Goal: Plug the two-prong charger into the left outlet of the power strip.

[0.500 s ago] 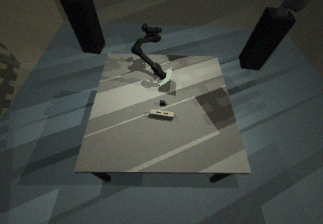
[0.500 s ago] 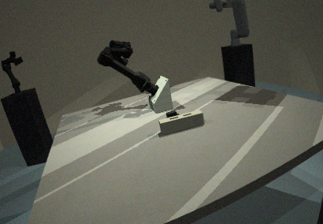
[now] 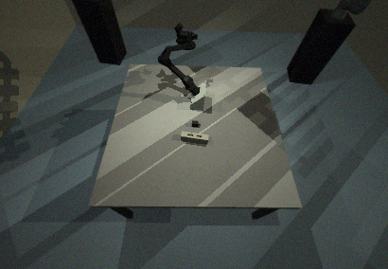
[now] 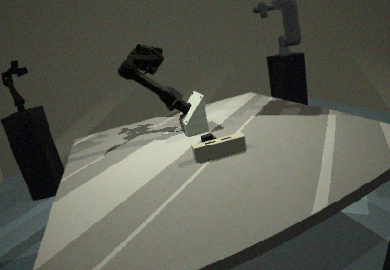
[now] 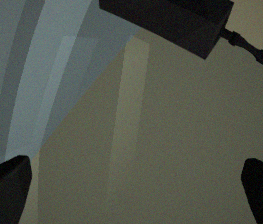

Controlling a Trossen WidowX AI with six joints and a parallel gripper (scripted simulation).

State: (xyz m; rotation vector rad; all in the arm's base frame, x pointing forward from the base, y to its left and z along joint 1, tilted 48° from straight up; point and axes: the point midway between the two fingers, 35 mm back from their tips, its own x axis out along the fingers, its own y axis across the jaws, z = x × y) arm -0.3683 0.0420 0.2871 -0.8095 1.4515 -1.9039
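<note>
Right now my gripper tip is 63 cm short of the blocky charger, 25 cm to the right of it and 32 cm above it.
</note>
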